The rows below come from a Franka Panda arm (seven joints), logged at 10 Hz.
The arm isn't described. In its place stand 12 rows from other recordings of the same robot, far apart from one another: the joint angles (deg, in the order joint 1, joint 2, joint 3, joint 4, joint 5, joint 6, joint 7), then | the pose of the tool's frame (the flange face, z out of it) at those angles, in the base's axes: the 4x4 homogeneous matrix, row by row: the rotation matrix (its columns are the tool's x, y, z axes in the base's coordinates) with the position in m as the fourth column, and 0 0 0 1 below.
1.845, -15.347, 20.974, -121.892, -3.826, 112.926, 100.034 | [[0.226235 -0.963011 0.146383 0.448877], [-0.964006 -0.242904 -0.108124 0.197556], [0.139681 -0.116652 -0.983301 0.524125], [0 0 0 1]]
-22.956, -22.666, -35.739, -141.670, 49.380, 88.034, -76.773 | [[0.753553 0.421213 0.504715 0.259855], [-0.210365 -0.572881 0.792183 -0.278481], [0.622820 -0.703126 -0.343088 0.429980], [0 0 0 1]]
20.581, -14.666, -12.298, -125.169, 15.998, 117.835, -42.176 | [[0.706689 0.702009 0.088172 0.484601], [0.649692 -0.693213 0.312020 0.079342], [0.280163 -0.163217 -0.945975 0.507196], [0 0 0 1]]
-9.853, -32.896, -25.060, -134.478, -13.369, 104.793, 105.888 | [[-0.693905 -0.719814 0.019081 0.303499], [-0.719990 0.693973 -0.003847 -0.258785], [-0.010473 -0.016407 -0.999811 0.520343], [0 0 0 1]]
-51.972, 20.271, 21.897, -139.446, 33.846, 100.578, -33.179 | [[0.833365 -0.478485 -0.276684 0.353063], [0.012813 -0.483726 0.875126 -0.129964], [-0.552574 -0.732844 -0.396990 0.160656], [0 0 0 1]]
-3.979, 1.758, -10.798, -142.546, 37.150, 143.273, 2.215 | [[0.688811 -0.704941 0.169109 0.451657], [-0.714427 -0.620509 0.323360 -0.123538], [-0.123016 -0.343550 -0.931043 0.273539], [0 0 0 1]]
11.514, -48.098, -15.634, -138.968, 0.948, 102.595, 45.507 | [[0.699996 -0.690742 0.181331 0.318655], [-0.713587 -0.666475 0.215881 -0.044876], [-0.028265 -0.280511 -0.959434 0.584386], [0 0 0 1]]
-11.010, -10.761, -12.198, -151.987, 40.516, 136.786, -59.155 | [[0.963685 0.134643 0.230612 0.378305], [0.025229 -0.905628 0.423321 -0.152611], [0.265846 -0.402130 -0.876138 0.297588], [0 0 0 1]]
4.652, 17.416, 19.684, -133.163, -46.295, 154.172, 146.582 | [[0.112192 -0.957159 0.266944 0.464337], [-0.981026 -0.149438 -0.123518 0.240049], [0.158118 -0.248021 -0.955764 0.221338], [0 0 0 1]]
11.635, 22.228, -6.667, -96.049, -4.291, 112.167, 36.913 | [[0.867267 -0.489333 -0.091657 0.646644], [-0.497481 -0.858842 -0.122079 0.058532], [-0.018981 0.151473 -0.988279 0.371171], [0 0 0 1]]
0.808, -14.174, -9.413, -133.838, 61.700, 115.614, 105.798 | [[-0.702537 -0.654792 0.278729 0.474700], [-0.226484 0.577025 0.784696 -0.022362], [-0.674646 0.488150 -0.553681 0.455434], [0 0 0 1]]
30.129, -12.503, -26.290, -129.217, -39.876, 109.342, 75.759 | [[0.580485 -0.814242 -0.006820 0.478862], [-0.693591 -0.490049 -0.528000 -0.020291], [0.426578 0.311227 -0.849217 0.442583], [0 0 0 1]]
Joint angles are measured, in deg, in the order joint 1, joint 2, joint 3, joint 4, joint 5, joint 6, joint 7. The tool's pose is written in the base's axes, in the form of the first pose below.
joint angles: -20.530, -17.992, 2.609, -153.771, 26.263, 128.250, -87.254
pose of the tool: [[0.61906 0.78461 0.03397 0.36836], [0.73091 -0.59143 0.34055 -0.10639], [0.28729 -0.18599 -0.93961 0.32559], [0 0 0 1]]
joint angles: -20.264, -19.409, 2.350, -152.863, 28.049, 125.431, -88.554
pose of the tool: [[0.60271 0.79672 0.04445 0.36986], [0.72903 -0.57244 0.37526 -0.10254], [0.32442 -0.19376 -0.92585 0.33876], [0 0 0 1]]
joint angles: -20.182, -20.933, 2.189, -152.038, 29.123, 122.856, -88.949
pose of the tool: [[0.59247 0.80383 0.05319 0.37042], [0.72505 -0.56085 0.39969 -0.09948], [0.35111 -0.19824 -0.91511 0.35245], [0 0 0 1]]
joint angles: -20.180, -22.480, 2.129, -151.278, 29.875, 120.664, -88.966
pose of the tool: [[0.58397 0.80930 0.06332 0.37062], [0.72139 -0.55313 0.41671 -0.09672], [0.37227 -0.19766 -0.90683 0.36630], [0 0 0 1]]
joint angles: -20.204, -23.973, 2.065, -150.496, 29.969, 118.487, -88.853
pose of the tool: [[0.57286 0.81688 0.06732 0.37010], [0.72371 -0.54266 0.42633 -0.09439], [0.38480 -0.19551 -0.90206 0.37989], [0 0 0 1]]
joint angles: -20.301, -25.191, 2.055, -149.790, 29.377, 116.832, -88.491
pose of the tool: [[0.56379 0.82316 0.06752 0.36933], [0.73043 -0.53509 0.42444 -0.09338], [0.38551 -0.18998 -0.90293 0.39140], [0 0 0 1]]
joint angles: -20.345, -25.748, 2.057, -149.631, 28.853, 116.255, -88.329
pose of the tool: [[0.55932 0.82636 0.06557 0.36828], [0.73592 -0.53139 0.41958 -0.09312], [0.38157 -0.18643 -0.90535 0.39549], [0 0 0 1]]
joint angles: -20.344, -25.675, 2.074, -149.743, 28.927, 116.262, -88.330
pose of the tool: [[0.56069 0.82560 0.06338 0.36795], [0.73492 -0.53145 0.42126 -0.09284], [0.38147 -0.18961 -0.90472 0.39417], [0 0 0 1]]
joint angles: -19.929, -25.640, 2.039, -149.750, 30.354, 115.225, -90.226
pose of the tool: [[0.53608 0.84225 0.05679 0.36780], [0.74024 -0.50135 0.44798 -0.08764], [0.40578 -0.19812 -0.89224 0.39341], [0 0 0 1]]
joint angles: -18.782, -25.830, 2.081, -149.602, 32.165, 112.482, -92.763
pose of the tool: [[0.49003 0.87129 0.02698 0.36684], [0.75242 -0.43840 0.49159 -0.07422], [0.44015 -0.22059 -0.87041 0.39400], [0 0 0 1]]
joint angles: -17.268, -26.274, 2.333, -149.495, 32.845, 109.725, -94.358
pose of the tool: [[0.44210 0.89682 -0.01630 0.36494], [0.77118 -0.37075 0.51752 -0.05790], [0.45808 -0.24137 -0.85551 0.39560], [0 0 0 1]]
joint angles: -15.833, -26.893, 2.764, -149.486, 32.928, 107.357, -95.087
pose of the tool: [[0.40197 0.91368 -0.05999 0.36205], [0.78921 -0.31250 0.52868 -0.04218], [0.46430 -0.25986 -0.84670 0.39762], [0 0 0 1]]
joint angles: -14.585, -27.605, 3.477, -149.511, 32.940, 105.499, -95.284
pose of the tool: [[0.36826 0.92461 -0.09735 0.35911], [0.80519 -0.26483 0.53059 -0.02697], [0.46481 -0.27378 -0.84202 0.40019], [0 0 0 1]]
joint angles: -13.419, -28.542, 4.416, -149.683, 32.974, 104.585, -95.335
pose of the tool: [[0.33444 0.93470 -0.12033 0.35644], [0.82154 -0.22659 0.52319 -0.01231], [0.46176 -0.27383 -0.84368 0.40350], [0 0 0 1]]
